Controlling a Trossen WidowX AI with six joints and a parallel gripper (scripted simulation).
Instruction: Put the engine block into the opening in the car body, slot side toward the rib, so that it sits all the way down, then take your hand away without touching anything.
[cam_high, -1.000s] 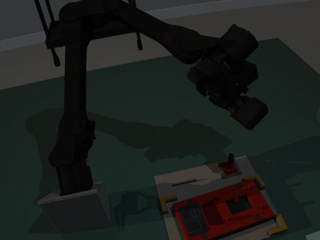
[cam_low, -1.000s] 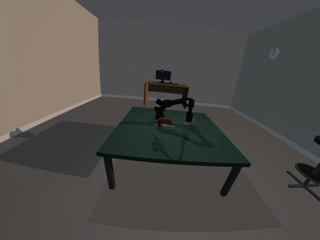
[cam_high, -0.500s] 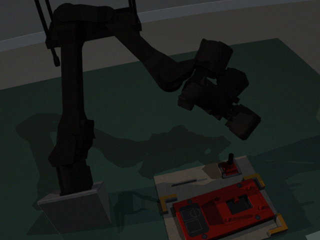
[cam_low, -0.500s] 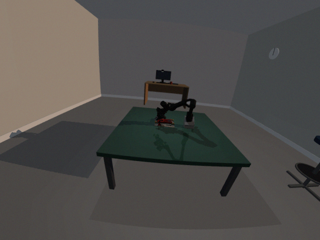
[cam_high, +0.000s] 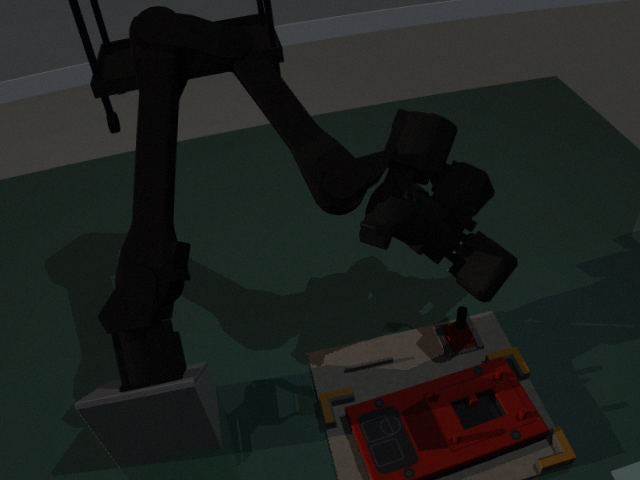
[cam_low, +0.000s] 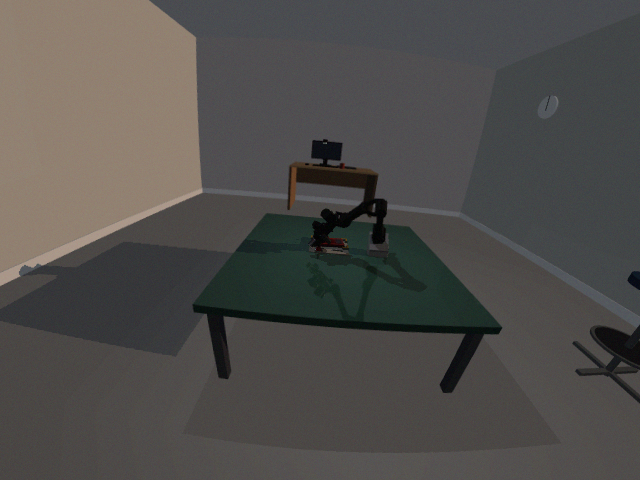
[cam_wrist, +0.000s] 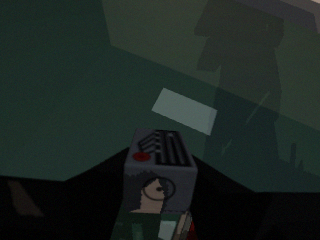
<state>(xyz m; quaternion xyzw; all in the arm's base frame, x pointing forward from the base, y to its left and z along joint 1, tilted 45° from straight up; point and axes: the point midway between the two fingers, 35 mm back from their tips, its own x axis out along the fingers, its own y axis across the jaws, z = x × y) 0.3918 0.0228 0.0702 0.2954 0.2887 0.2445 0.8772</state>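
Now: gripper tip 80 mm to the left of the grey holder, 50 mm past it and 30 mm above it. Round my gripper tip: engine block: 10 mm to the right, 10 mm behind, 10 mm above.
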